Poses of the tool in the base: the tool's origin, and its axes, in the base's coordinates. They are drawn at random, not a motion.
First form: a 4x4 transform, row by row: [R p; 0 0 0 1], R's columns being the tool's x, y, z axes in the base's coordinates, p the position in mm. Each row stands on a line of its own.
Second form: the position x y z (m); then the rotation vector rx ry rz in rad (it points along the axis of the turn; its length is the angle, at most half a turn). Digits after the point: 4 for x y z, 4 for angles.
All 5 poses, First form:
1:
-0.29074, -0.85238, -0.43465, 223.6
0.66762, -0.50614, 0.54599, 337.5
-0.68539, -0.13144, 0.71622, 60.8
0, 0, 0, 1
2:
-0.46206, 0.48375, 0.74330, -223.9
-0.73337, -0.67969, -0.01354, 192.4
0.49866, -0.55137, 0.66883, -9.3
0, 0, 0, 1
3:
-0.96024, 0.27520, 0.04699, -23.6
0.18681, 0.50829, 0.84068, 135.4
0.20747, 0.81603, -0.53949, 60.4
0, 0, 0, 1
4:
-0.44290, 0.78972, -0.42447, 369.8
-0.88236, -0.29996, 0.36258, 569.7
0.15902, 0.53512, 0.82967, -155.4
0, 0, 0, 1
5:
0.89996, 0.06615, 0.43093, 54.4
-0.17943, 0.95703, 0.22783, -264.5
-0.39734, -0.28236, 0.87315, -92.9
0, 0, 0, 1
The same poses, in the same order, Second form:
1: 0.2236, 0.3375, 0.0608, -0.8621, 0.3191, 1.9343
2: -0.2239, 0.1924, -0.0093, -0.9535, 0.4337, -2.1578
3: -0.0236, 0.1354, 0.0604, -0.4065, -2.6469, -1.4578
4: 0.3698, 0.5697, -0.1554, 0.1983, -0.6706, -1.9217
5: 0.0544, -0.2645, -0.0929, -0.2672, 0.4338, -0.1286
